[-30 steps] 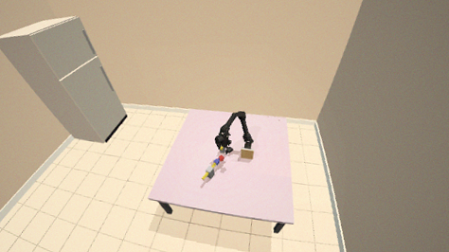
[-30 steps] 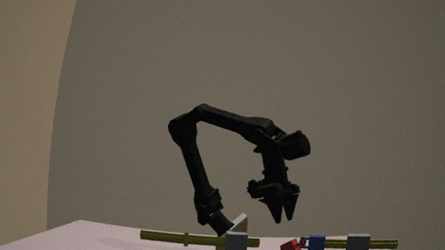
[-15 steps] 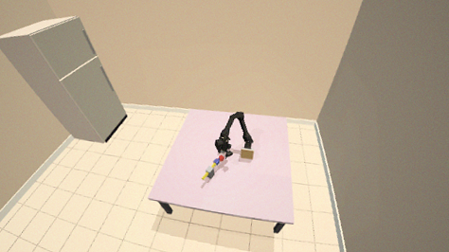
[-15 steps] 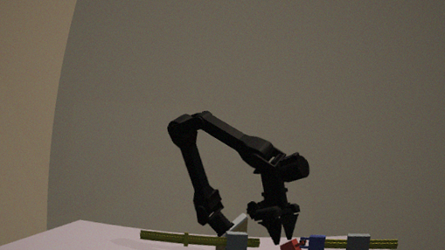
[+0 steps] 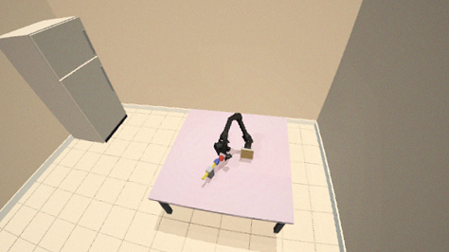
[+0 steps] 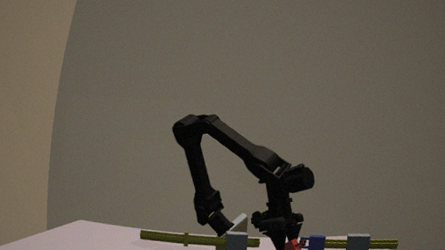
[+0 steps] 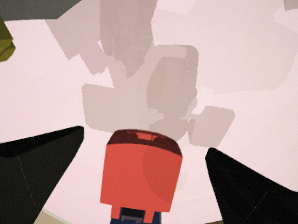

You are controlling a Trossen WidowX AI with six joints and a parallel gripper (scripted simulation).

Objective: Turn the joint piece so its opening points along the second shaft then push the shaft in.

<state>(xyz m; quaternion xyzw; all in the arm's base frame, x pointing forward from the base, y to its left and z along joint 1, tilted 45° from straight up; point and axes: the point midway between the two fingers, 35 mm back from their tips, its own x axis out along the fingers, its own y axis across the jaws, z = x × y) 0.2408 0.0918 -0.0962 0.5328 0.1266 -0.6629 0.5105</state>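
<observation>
The red joint piece lies 10 mm ahead of my gripper tip, 10 mm to the left of it and 10 mm above it.
</observation>
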